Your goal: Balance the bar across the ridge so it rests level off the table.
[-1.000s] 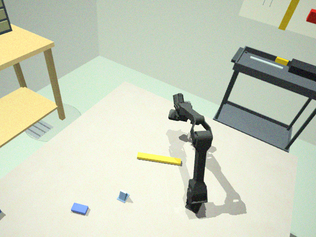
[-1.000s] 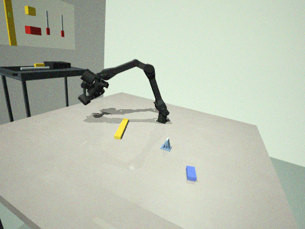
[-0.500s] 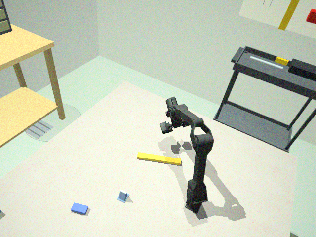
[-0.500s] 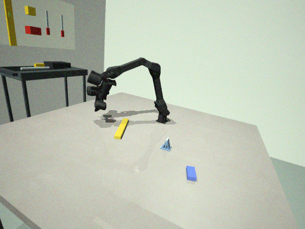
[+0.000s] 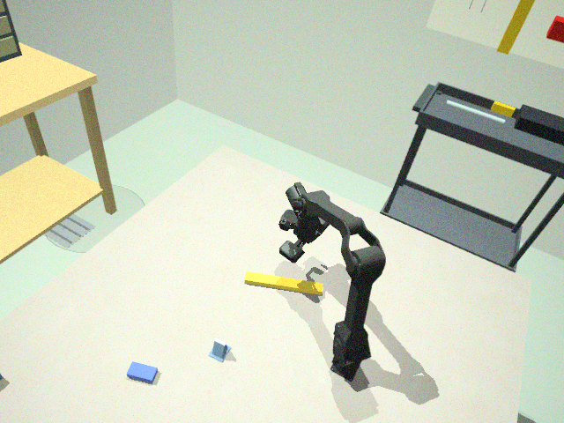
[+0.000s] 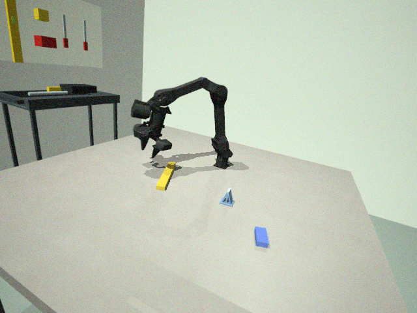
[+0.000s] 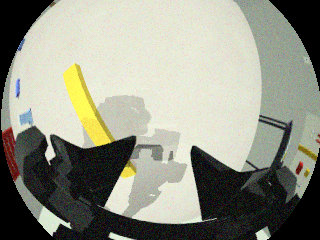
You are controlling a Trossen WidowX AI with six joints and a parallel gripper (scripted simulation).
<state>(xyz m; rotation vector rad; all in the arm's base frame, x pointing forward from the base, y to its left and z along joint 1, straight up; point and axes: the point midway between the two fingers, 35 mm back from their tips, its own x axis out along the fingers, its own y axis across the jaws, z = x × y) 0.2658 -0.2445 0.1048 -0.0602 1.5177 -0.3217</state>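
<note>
Right now the yellow bar is 11 cm to the left of my gripper tip and 6 cm below it. From my gripper tip the other things lie so: flat blue block 17 cm ahead, 55 cm to the left, 6 cm below.
</note>
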